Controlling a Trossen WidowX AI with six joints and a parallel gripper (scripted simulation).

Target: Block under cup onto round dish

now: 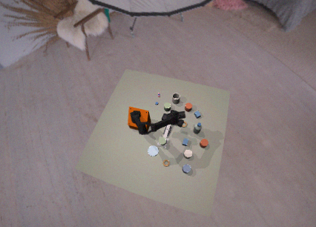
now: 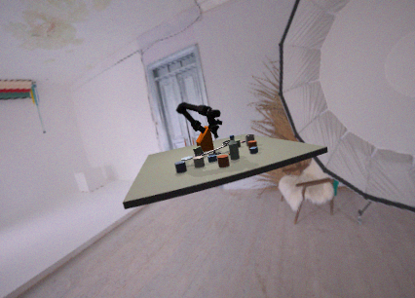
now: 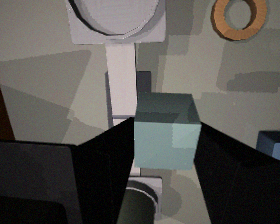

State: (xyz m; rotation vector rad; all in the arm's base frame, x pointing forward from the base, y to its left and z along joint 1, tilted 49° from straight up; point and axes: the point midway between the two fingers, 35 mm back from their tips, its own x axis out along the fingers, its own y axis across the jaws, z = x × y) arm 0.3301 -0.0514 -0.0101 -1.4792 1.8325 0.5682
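My gripper tip is now 240 mm to the left of the round dish, 150 mm past it and 150 mm above it. Also, from my gripper tip: balance beam (110 mm below, 40 mm behind, 20 mm to the right); then balance (130 mm below, 40 mm behind, 20 mm to the right); then green bottle (240 mm ahead, 40 mm below, 20 mm to the left).
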